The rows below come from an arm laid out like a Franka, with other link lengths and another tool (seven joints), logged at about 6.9 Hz.
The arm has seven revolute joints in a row. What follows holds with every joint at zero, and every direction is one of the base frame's.
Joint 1 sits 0.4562 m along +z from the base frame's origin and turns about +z.
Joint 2 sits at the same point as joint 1 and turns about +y.
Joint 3 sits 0.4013 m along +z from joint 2 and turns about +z.
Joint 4 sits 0.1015 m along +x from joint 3 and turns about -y.
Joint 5 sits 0.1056 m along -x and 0.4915 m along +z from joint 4 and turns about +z.
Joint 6 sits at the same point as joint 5 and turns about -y.
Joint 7 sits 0.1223 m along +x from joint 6 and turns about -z.
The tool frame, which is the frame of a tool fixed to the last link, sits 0.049 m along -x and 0.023 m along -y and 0.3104 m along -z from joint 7; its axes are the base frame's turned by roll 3.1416, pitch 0.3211 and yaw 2.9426 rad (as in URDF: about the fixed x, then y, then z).
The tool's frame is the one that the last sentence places.
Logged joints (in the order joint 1, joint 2, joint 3, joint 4, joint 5, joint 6, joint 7), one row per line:
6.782 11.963 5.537 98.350 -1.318 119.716 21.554
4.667 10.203 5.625 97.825 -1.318 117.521 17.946
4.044 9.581 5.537 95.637 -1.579 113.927 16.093
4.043 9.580 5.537 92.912 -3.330 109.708 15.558
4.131 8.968 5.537 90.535 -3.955 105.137 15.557
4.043 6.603 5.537 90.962 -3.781 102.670 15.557
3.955 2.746 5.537 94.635 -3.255 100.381 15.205
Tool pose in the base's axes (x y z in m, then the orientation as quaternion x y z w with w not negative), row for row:
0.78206 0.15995 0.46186 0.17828 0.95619 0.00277 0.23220
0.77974 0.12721 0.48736 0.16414 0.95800 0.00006 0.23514
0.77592 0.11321 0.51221 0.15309 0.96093 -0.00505 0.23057
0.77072 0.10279 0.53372 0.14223 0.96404 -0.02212 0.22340
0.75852 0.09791 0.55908 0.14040 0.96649 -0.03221 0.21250
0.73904 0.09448 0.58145 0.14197 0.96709 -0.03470 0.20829
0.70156 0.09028 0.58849 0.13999 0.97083 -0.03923 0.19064
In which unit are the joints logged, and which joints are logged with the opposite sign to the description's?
The joints are logged in degrees. Opposite sign: joint 4.
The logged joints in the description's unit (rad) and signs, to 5 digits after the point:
0.11837 0.20879 0.09664 -1.71653 -0.02300 2.08944 0.37619
0.08145 0.17808 0.09817 -1.70737 -0.02300 2.05113 0.31322
0.07058 0.16722 0.09664 -1.66918 -0.02756 1.98840 0.28088
0.07056 0.16720 0.09664 -1.62162 -0.05812 1.91477 0.27154
0.07210 0.15652 0.09664 -1.58013 -0.06903 1.83499 0.27152
0.07056 0.11524 0.09664 -1.58759 -0.06599 1.79193 0.27152
0.06903 0.04793 0.09664 -1.65169 -0.05681 1.75198 0.26538

